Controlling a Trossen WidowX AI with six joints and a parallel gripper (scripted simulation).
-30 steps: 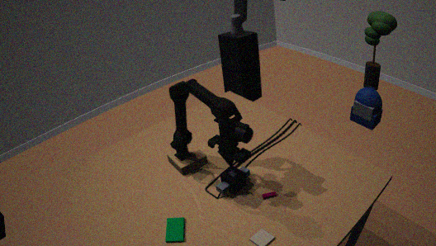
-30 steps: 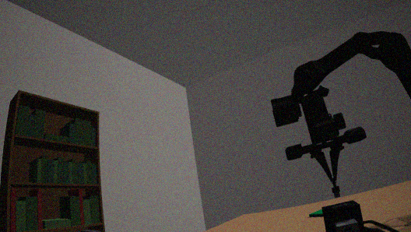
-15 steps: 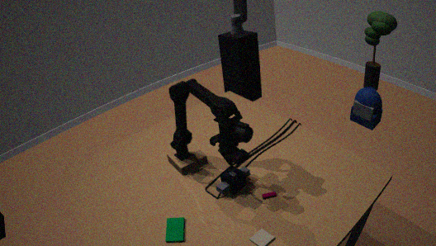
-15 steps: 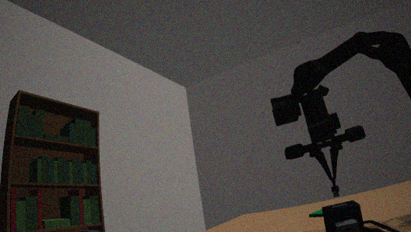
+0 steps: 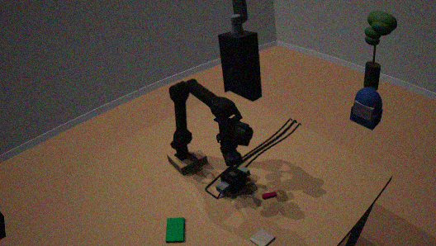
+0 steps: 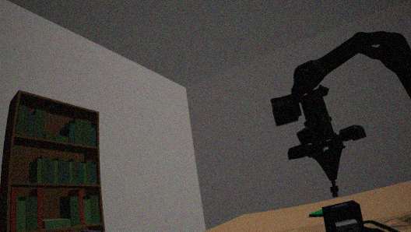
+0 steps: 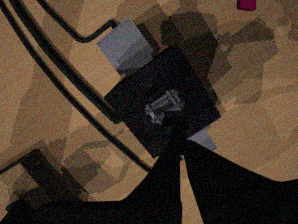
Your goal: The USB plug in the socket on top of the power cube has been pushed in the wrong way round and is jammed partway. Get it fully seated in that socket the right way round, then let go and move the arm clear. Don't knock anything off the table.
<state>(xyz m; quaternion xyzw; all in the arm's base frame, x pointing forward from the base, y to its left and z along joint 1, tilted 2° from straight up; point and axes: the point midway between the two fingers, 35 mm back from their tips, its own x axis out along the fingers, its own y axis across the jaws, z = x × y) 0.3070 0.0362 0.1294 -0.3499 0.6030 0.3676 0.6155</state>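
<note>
The USB plug lies 2 cm below my gripper tip. Also, from my gripper tip: green block 2 cm ahead, 33 cm to the right, 13 cm below; white tile 30 cm ahead, 13 cm to the right, 13 cm below; magenta block 16 cm ahead, 6 cm to the left, 13 cm below.
</note>
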